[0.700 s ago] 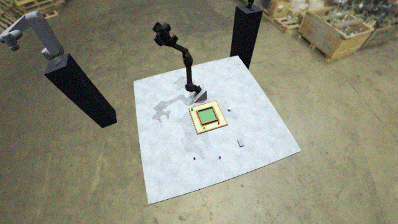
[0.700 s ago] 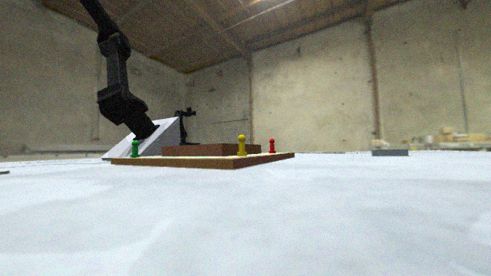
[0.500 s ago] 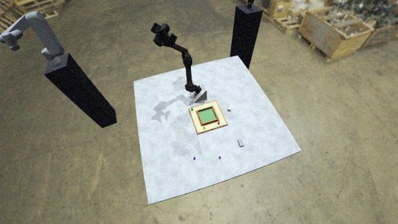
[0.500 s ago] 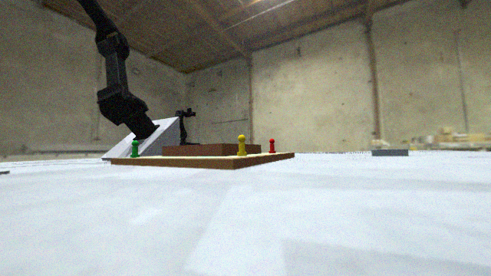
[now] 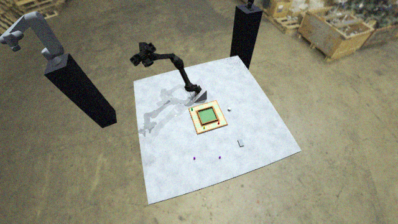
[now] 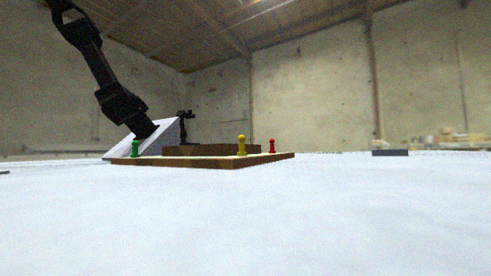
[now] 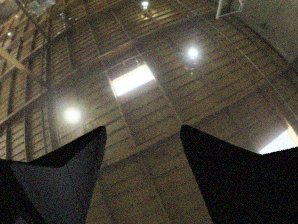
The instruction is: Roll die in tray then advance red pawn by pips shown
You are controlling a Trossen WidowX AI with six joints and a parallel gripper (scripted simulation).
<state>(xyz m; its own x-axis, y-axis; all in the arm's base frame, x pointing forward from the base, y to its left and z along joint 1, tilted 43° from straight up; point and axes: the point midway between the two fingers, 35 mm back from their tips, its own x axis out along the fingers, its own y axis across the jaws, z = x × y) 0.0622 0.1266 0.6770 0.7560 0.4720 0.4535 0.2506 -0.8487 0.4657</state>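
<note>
The white die lies 24 cm ahead of my gripper tip, 56 cm to the left of it and 68 cm below it. From my gripper tip the other things lie so: yellow pawn (32 cm ahead, 27 cm to the left, 66 cm below); green pawn (10 cm ahead, 24 cm to the left, 66 cm below); small white object (9 cm ahead, 8 cm to the left, 69 cm below).
</note>
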